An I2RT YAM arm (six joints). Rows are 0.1 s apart.
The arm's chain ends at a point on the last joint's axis. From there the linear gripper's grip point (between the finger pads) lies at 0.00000 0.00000 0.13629 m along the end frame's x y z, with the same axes.
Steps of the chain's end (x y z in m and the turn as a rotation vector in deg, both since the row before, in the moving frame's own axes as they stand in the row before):
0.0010, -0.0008, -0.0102, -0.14, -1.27, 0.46
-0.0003, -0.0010, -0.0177, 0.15, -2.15, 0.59
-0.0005, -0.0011, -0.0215, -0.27, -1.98, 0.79
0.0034, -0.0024, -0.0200, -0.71, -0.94, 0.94
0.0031, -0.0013, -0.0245, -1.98, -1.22, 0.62
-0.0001, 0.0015, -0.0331, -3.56, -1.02, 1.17
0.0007, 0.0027, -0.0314, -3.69, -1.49, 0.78
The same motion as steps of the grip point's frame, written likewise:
-0.0020, -0.0005, -0.0102, -0.14, -1.27, 0.46
-0.0054, -0.0014, -0.0178, 0.15, -2.15, 0.59
-0.0052, -0.0005, -0.0216, -0.27, -1.98, 0.79
0.0012, -0.0007, -0.0200, -0.71, -0.94, 0.94
0.0002, 0.0034, -0.0246, -1.98, -1.22, 0.62
-0.0026, 0.0099, -0.0334, -3.56, -1.02, 1.17
-0.0029, 0.0114, -0.0317, -3.69, -1.49, 0.78

